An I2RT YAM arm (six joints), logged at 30 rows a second.
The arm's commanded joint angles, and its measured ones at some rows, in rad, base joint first. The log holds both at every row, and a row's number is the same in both.
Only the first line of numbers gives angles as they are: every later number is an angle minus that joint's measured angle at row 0.
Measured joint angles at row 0:
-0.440, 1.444, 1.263, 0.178, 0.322, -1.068
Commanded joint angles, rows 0 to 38:
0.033, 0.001, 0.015, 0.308, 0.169, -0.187
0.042, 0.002, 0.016, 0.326, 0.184, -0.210
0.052, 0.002, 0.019, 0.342, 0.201, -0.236
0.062, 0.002, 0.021, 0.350, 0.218, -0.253
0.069, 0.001, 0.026, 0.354, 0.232, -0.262
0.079, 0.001, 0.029, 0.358, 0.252, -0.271
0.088, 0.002, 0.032, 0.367, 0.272, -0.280
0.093, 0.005, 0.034, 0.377, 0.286, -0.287
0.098, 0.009, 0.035, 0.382, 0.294, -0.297
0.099, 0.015, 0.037, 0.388, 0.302, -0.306
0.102, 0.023, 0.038, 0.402, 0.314, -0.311
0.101, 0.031, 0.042, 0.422, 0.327, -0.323
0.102, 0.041, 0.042, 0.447, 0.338, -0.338
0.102, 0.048, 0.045, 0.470, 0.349, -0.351
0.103, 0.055, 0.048, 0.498, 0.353, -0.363
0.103, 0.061, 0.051, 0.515, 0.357, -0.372
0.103, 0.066, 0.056, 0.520, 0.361, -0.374
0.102, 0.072, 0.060, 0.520, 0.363, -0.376
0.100, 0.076, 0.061, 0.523, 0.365, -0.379
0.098, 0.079, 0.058, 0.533, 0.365, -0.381
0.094, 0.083, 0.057, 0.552, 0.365, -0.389
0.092, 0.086, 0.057, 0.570, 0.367, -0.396
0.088, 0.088, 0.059, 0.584, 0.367, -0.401
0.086, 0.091, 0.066, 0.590, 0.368, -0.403
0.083, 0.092, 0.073, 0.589, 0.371, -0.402
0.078, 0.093, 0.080, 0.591, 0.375, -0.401
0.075, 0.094, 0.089, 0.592, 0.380, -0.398
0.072, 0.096, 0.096, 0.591, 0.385, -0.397
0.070, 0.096, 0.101, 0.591, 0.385, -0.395
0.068, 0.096, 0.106, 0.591, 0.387, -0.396
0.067, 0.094, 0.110, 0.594, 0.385, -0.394
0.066, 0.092, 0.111, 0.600, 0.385, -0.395
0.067, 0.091, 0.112, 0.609, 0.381, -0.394
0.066, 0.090, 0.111, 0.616, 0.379, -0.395
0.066, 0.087, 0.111, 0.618, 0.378, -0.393
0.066, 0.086, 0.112, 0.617, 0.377, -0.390
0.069, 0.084, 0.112, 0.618, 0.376, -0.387
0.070, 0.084, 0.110, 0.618, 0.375, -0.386
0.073, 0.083, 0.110, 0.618, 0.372, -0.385
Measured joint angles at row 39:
0.082, 0.109, 0.053, 0.468, 0.348, -0.396
